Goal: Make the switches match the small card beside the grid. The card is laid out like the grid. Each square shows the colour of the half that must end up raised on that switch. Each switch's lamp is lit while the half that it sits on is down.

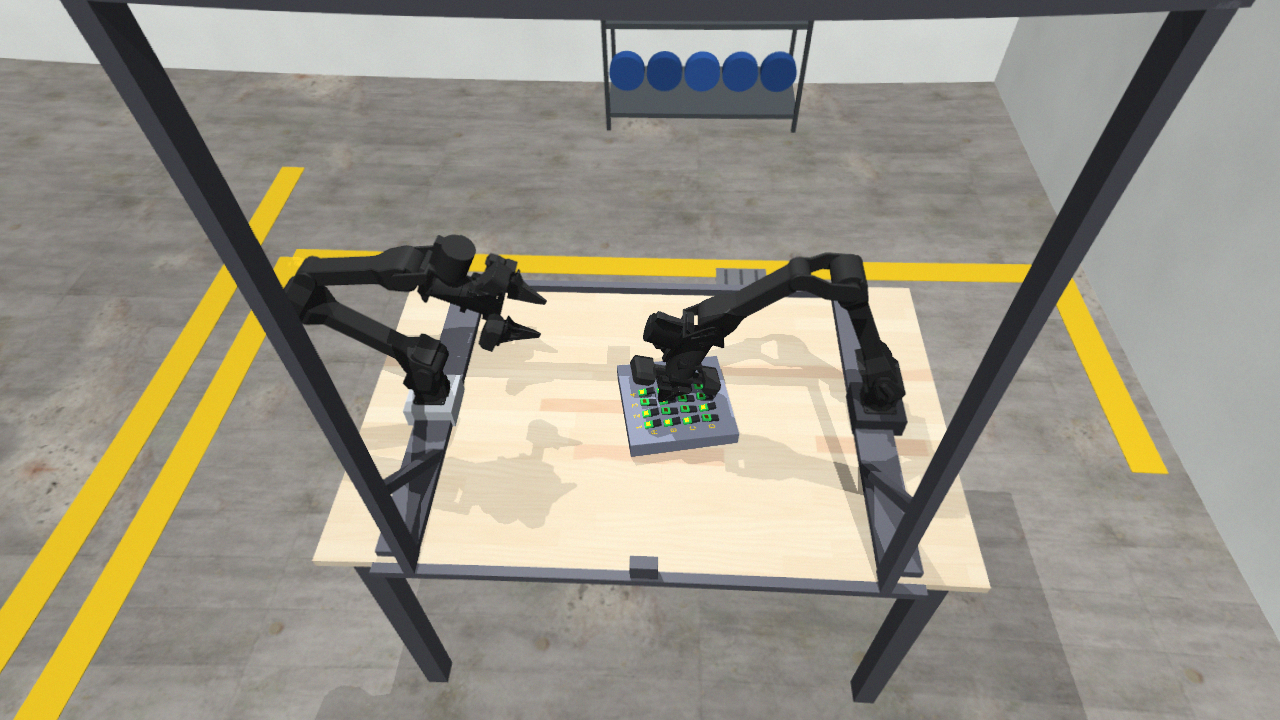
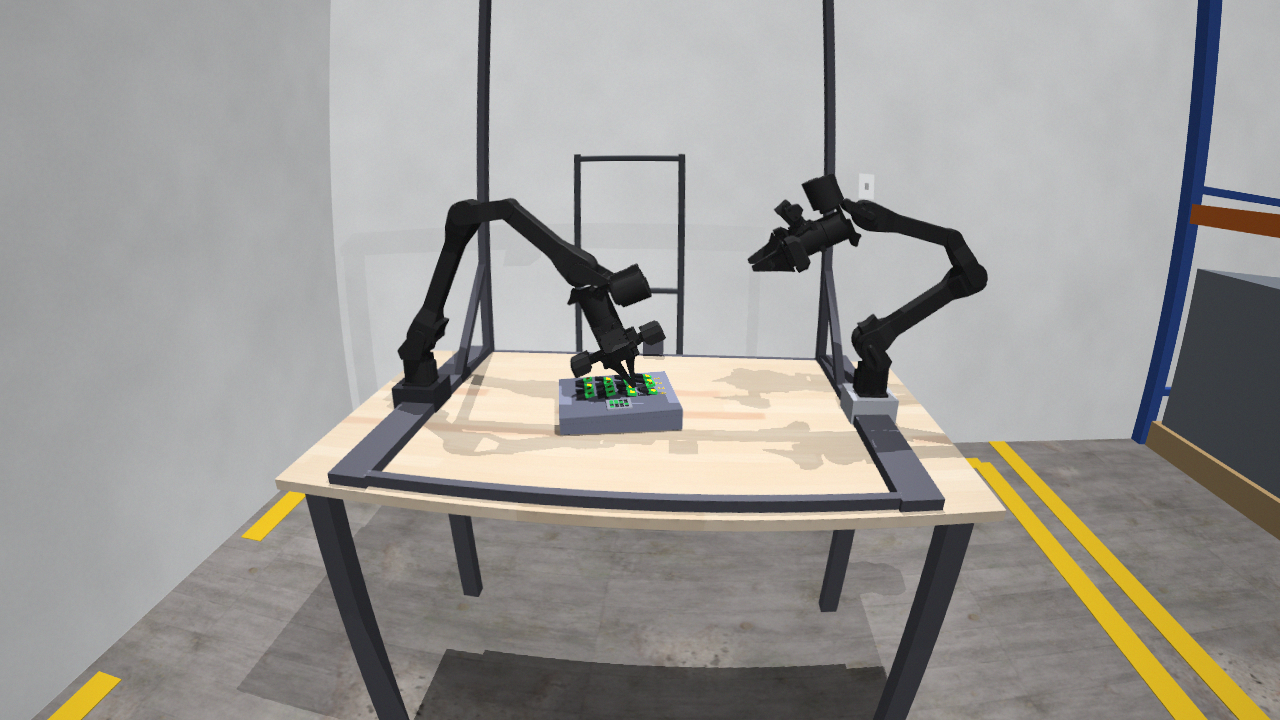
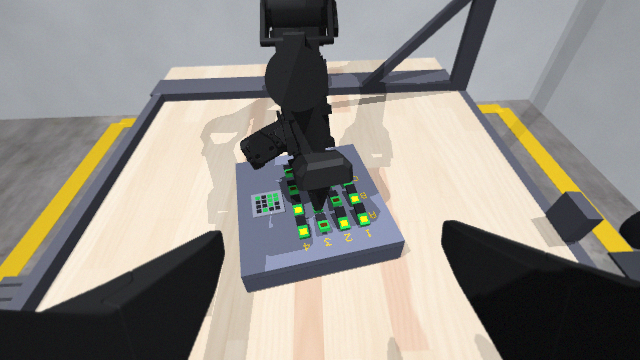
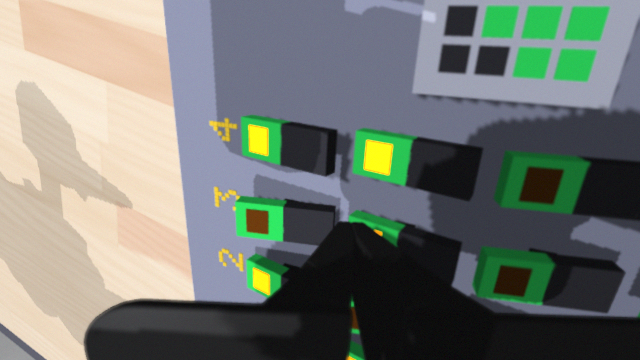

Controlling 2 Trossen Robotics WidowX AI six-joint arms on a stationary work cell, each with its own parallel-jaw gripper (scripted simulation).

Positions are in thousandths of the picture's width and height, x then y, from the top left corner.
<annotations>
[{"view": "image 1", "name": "my left gripper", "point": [425,442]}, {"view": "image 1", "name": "my right gripper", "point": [515,556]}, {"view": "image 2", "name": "my left gripper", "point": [586,369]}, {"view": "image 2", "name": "my right gripper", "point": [496,537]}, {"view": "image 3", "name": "my left gripper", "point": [520,657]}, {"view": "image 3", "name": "my right gripper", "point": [498,582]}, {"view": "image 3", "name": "small dark block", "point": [896,601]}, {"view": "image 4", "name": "my right gripper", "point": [546,651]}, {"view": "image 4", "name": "switch a3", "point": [466,618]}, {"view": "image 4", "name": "switch a4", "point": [484,412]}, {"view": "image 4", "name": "switch b4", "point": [698,468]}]
</annotations>
